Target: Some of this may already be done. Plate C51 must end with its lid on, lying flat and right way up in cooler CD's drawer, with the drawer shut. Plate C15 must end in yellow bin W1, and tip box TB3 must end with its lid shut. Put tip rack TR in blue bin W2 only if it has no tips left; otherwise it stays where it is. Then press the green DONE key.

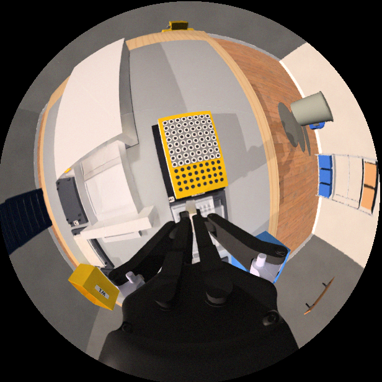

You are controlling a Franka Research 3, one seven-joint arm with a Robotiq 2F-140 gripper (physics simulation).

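My gripper point(191, 206) is shut, its fingertips together over a pale plate point(212, 209) at the centre. The fingers hide much of the plate, and its name cannot be read. A yellow tip rack point(193, 154) stands beyond the plate; its far rows hold many white-ringed tips, and its near rows are empty dark holes. The yellow bin W1 point(95, 286) is at the lower left. A blue bin point(271, 241) is at the lower right, partly behind the gripper's linkage. I cannot make out the cooler's drawer, tip box TB3 or the DONE key.
A large white housing point(90, 100) and a white stepped unit point(107, 177) stand on the left. A dark block point(71, 200) is beside them. Beyond the table's right wooden edge point(267, 150) are a grey-green bucket point(311, 108) and a shelf with blue bins point(325, 176).
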